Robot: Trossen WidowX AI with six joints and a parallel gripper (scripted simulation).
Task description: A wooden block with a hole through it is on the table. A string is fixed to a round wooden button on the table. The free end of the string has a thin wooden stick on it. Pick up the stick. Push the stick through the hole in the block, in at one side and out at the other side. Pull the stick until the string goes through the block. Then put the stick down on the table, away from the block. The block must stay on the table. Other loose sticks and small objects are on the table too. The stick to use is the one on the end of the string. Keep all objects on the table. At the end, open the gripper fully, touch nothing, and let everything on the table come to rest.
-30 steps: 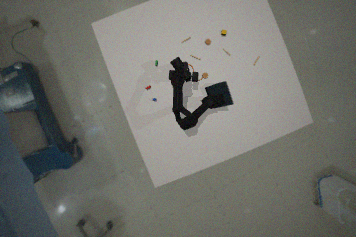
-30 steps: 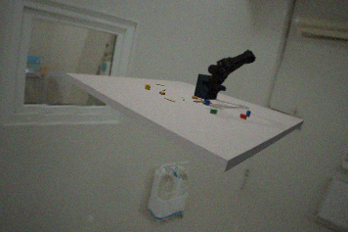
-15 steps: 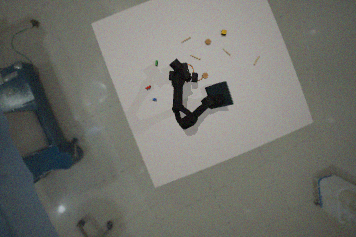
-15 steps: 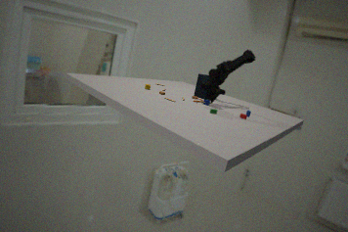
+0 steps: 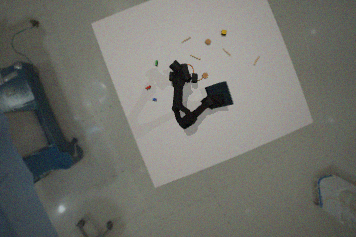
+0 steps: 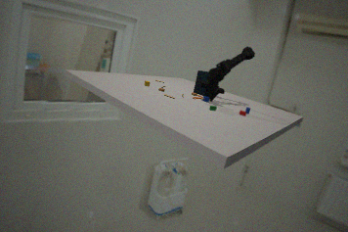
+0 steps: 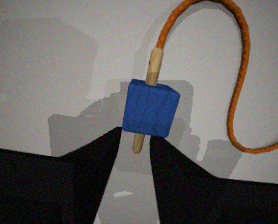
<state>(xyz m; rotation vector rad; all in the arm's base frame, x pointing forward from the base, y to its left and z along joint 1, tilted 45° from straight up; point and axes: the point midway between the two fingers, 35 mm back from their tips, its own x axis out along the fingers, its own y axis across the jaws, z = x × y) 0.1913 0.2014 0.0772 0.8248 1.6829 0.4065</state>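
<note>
The blue cube is 30 mm ahead of my gripper tip, 10 mm to the right of it and 10 mm above it. From my gripper tip the other things lie so: green piece: 150 mm ahead, 150 mm to the left; then round wooden button: 20 mm behind, 160 mm to the right; then thin wooden stick: 40 mm ahead, 20 mm to the right, 10 mm above.
</note>
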